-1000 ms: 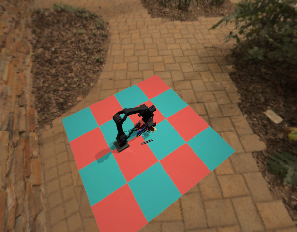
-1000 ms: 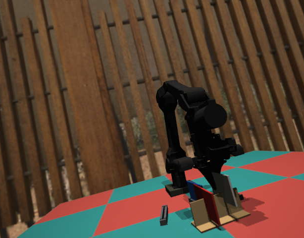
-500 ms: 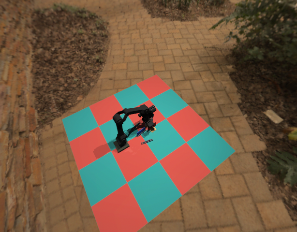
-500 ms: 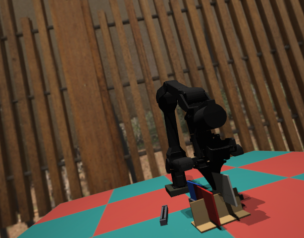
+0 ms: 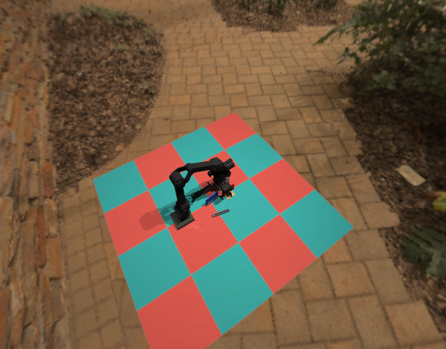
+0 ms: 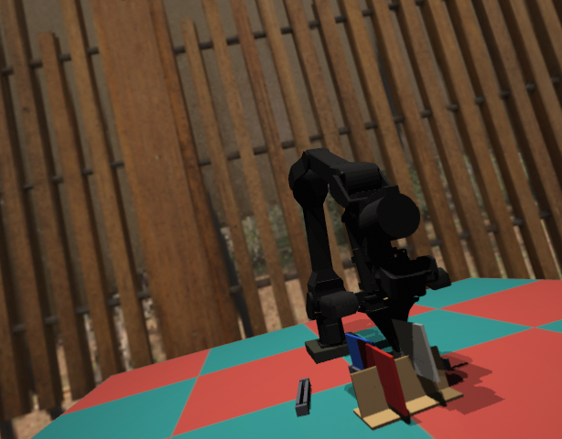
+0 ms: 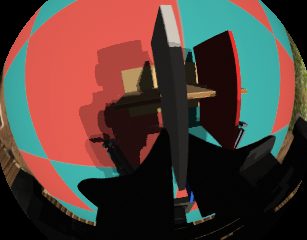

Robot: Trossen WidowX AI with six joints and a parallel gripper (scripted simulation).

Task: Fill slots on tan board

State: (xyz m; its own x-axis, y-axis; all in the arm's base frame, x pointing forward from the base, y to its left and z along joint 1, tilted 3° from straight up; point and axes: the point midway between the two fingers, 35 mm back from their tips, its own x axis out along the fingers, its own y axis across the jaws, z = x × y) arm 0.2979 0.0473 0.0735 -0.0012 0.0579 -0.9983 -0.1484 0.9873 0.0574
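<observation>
Now: gripper tip 3 cm short of the tan board, 2 cm to the left of it and 3 cm above it. From my gripper tip the other things lie so: blue board: 8 cm behind, 4 cm to the right, 3 cm below; red board: 4 cm ahead, 5 cm to the right, 2 cm below; grey board: 3 cm ahead, 1 cm above.
</observation>
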